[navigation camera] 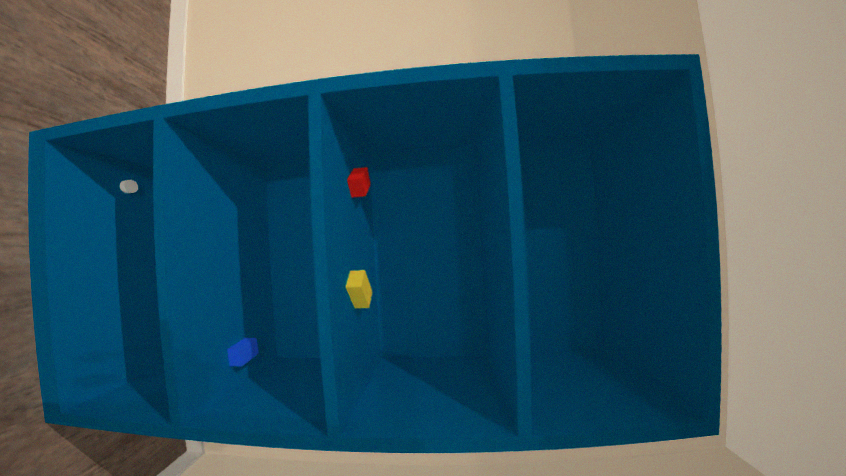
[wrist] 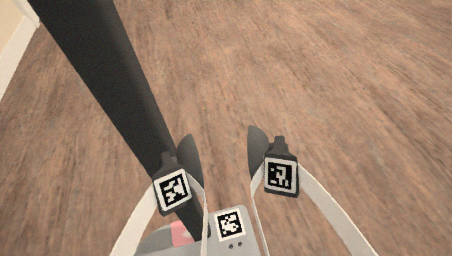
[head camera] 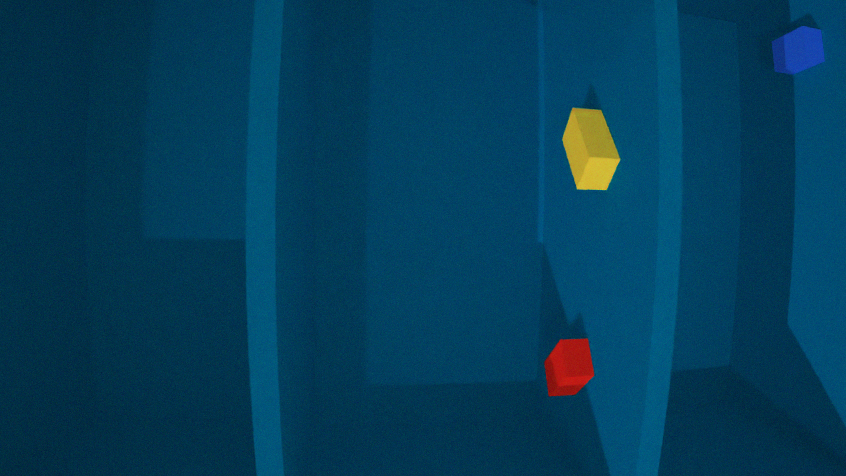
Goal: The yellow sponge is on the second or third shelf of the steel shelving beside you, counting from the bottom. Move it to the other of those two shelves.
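Frame: origin at the robot's base, x ahead, y left, z up, level; millimetres.
Seen in the pictures: gripper, fingertip midpoint: [wrist: 223, 148].
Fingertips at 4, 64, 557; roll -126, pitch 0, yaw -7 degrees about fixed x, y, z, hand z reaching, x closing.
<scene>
Pixels of each thing's top centre, then the offset from my fingertips to it, as dx, dy, dz.
- yellow sponge at its top centre: [head camera: 574, 147] [navigation camera: 367, 289] -54, -885, +479
- blue block at its top centre: [head camera: 788, 49] [navigation camera: 249, 351] -268, -963, +22
- red block at its top centre: [head camera: 554, 369] [navigation camera: 366, 181] +278, -927, +479
- small white object at its top centre: [navigation camera: 131, 186] +350, -940, -457
The yellow sponge [head camera: 591, 145] [navigation camera: 358, 289] lies on the third shelf from the bottom of the shelving [head camera: 261, 236] [navigation camera: 318, 177], which looks blue. The head and navigation views show the shelving on its side, with its bottom to the right in the head view and to the left in the navigation view. The second shelf holds a blue block [head camera: 799, 50] [navigation camera: 241, 352]. My gripper [wrist: 223, 148] is partly open, with bare wood floor seen between its fingers. It points down over the floor, away from the shelving, and does not show in the head or navigation view.
A red block [head camera: 569, 367] [navigation camera: 358, 182] shares the third shelf with the sponge. A small white object [navigation camera: 128, 186] is on the bottom shelf. A thick dark pole [wrist: 105, 75] runs close by the left finger, down to the grey base. A wall edge with white skirting [wrist: 17, 47] shows upper left.
</scene>
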